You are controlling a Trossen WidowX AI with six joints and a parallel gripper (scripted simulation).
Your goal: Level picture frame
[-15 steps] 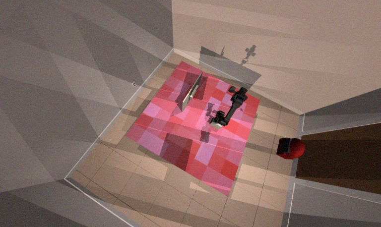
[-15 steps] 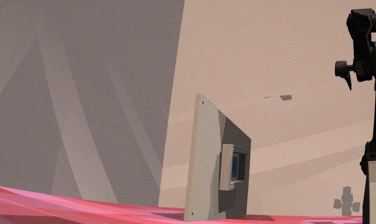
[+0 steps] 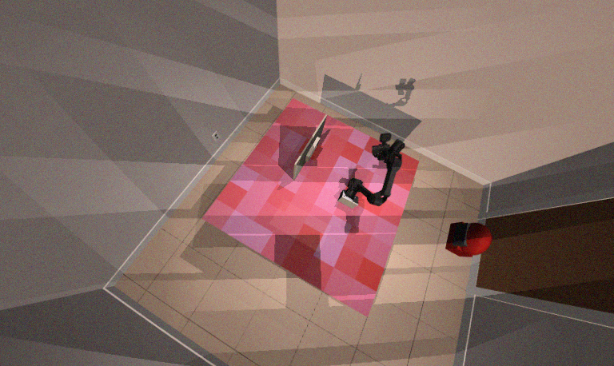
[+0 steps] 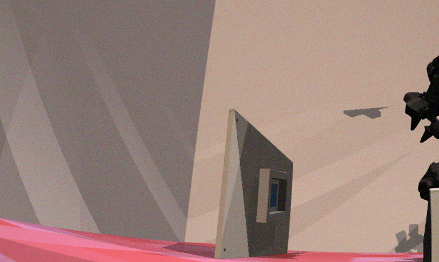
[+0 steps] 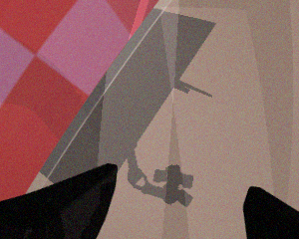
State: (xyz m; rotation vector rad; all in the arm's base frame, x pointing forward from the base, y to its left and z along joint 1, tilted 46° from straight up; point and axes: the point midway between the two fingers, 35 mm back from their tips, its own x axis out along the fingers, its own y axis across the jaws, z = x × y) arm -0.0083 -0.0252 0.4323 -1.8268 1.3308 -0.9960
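Now: gripper tip 43 cm short of the picture frame, 20 cm above it and 14 cm to the right of it. From my gripper tip the other things lie so: wall panel: 44 cm ahead, 20 cm below, 14 cm to the left.
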